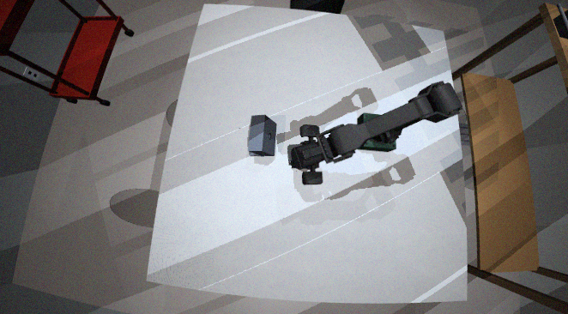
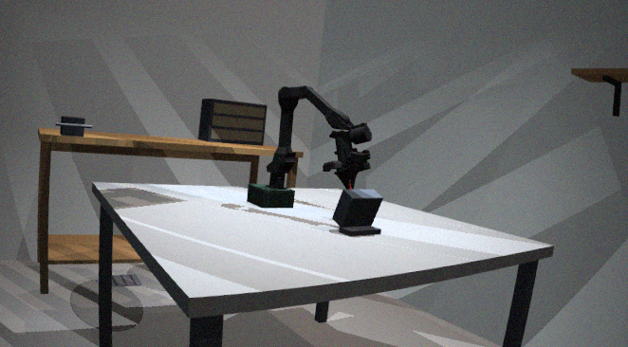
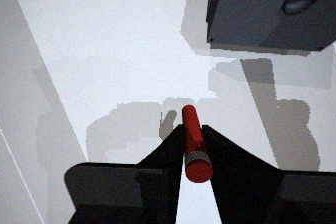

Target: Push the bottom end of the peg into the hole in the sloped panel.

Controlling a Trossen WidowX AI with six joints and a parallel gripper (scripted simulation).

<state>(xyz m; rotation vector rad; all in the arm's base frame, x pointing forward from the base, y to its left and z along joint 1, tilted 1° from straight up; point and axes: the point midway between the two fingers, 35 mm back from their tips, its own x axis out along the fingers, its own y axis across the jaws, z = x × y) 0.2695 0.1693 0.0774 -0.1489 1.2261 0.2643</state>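
My gripper tip is 150 mm short of the panel, 50 mm to the left of it and 40 mm above it. From my gripper tip the other things lie so: round red peg 20 mm above, 10 mm behind.
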